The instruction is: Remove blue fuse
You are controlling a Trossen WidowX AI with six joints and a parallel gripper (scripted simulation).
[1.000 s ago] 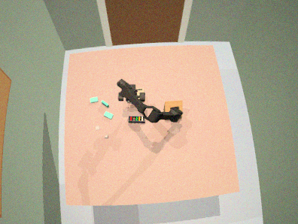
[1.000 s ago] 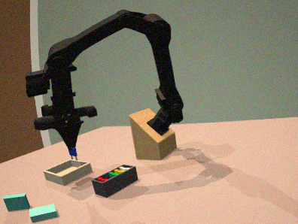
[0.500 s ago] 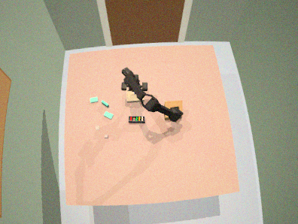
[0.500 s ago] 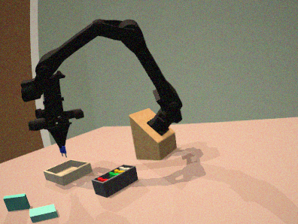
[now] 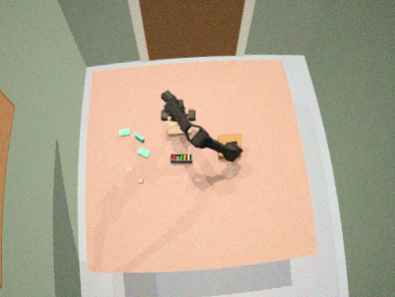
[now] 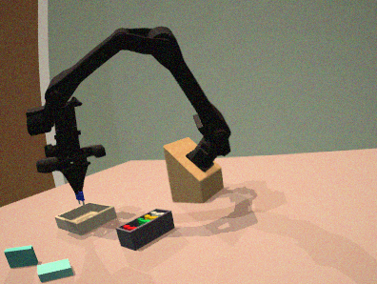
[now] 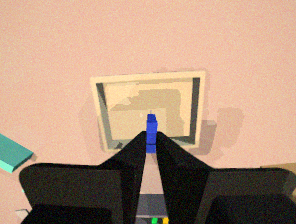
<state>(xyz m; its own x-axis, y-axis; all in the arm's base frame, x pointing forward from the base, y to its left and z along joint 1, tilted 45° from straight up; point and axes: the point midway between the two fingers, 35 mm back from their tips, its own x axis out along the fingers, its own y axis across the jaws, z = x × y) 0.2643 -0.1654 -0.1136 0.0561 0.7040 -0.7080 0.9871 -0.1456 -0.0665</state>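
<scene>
The blue fuse lies 10 mm below my gripper tip. From my gripper tip the other things lie so: tray (70 mm below); green fuse (200 mm to the left, 50 mm below, 10 mm ahead); red fuse (190 mm to the left, 50 mm below, 50 mm ahead).
</scene>
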